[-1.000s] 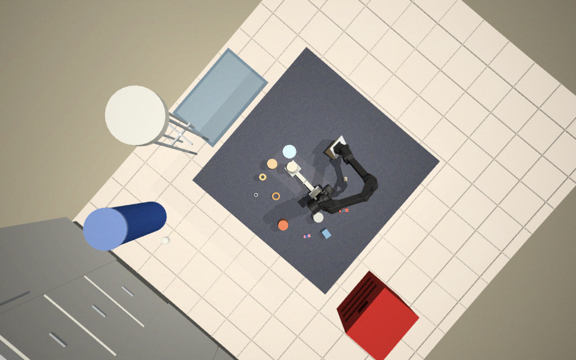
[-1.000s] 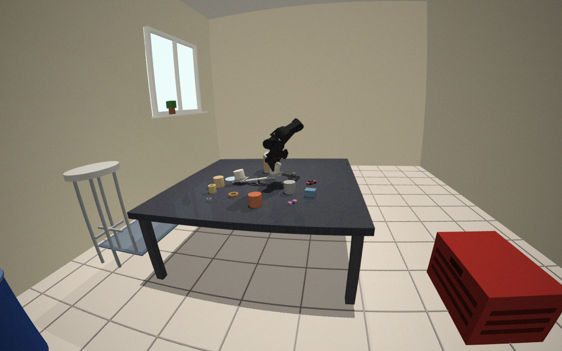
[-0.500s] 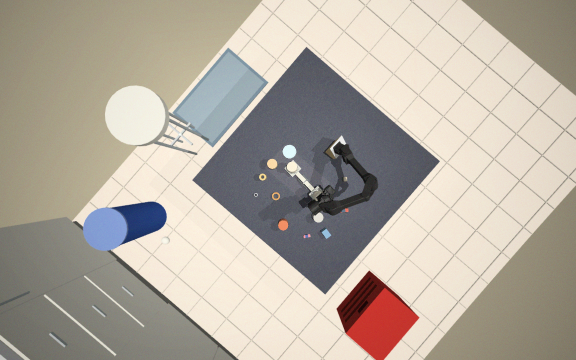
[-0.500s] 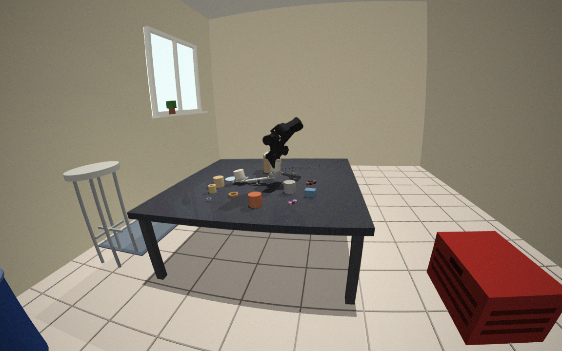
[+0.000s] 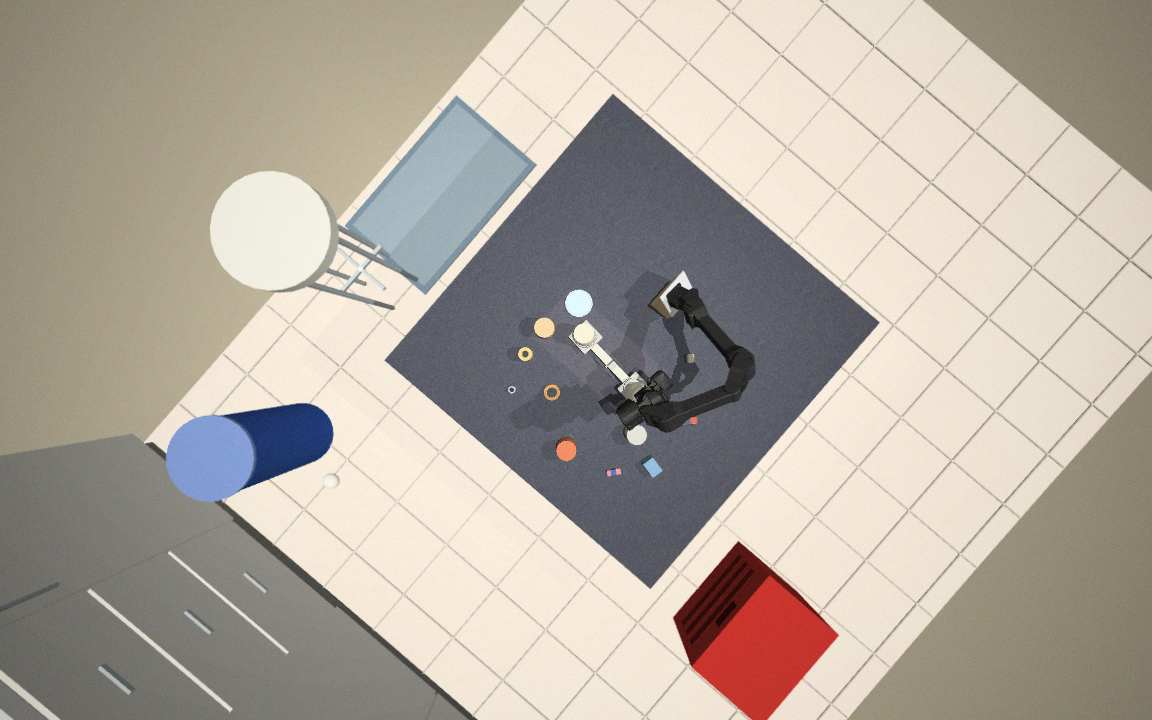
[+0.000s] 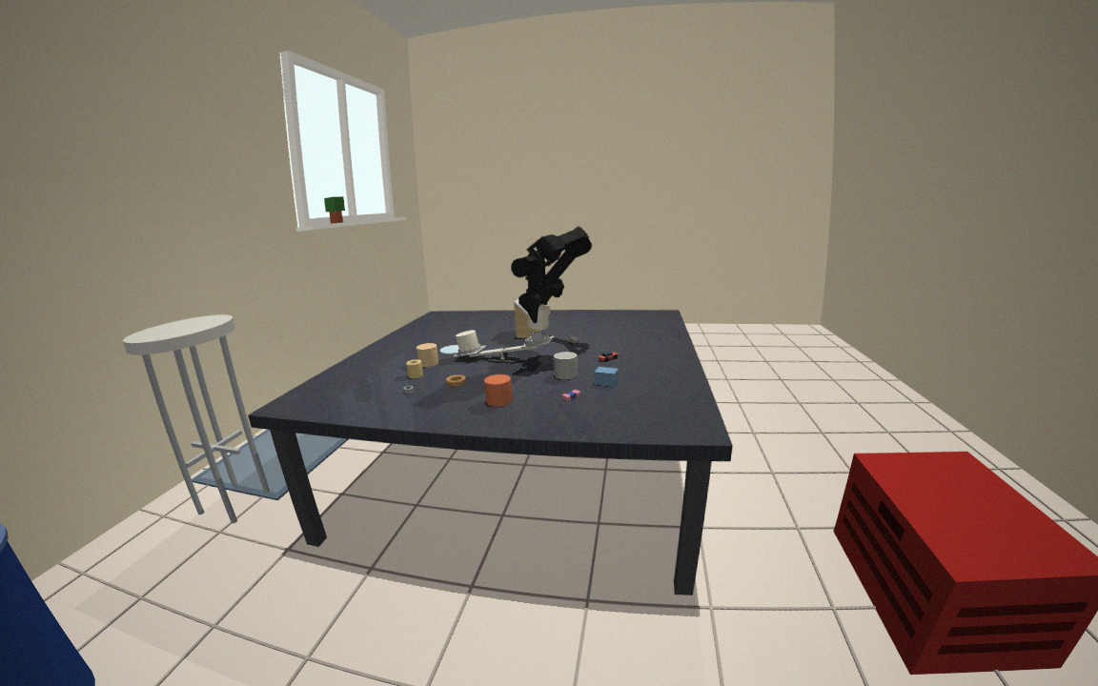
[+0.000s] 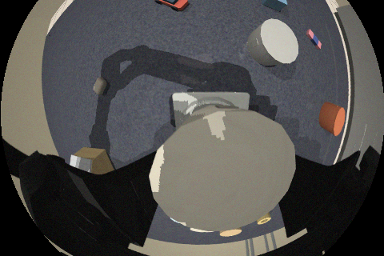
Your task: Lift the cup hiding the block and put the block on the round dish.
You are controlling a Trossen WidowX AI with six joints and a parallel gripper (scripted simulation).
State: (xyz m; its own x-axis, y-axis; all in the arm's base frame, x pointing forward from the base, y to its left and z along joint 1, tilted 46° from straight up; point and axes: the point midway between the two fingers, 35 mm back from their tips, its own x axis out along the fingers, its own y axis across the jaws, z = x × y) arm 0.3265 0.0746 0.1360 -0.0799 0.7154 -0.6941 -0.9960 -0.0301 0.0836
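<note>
The grey block is 1 cm to the right of my gripper tip and 6 cm below it. The rest, counted from my gripper tip: grey cylinder 9 cm ahead, 11 cm to the left, 11 cm below; then red toy car 6 cm behind, 22 cm to the left, 13 cm below; then cream cup 2 cm to the left, 1 cm above.
</note>
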